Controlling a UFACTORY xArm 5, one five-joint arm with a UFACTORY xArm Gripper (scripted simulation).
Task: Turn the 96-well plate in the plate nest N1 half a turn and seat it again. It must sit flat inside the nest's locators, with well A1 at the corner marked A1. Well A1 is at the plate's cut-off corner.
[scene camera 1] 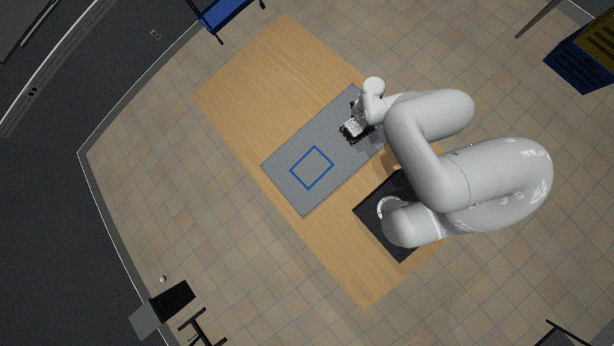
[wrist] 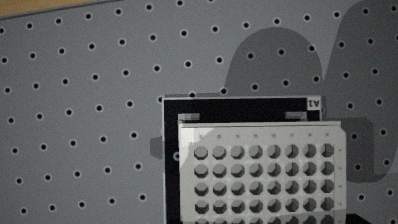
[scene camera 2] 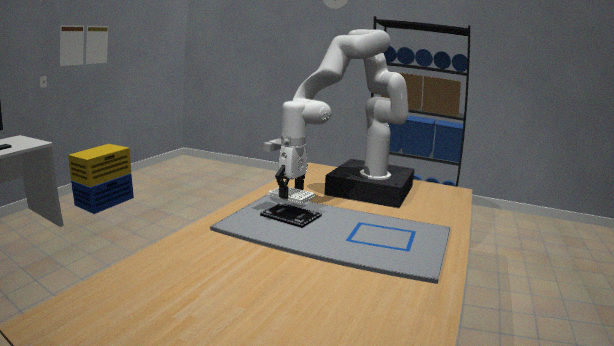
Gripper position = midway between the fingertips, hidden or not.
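Note:
Scene camera 2 shows the gripper (scene camera 2: 291,194), while a white 96-well plate (wrist: 313,176) can be seen from the wrist.

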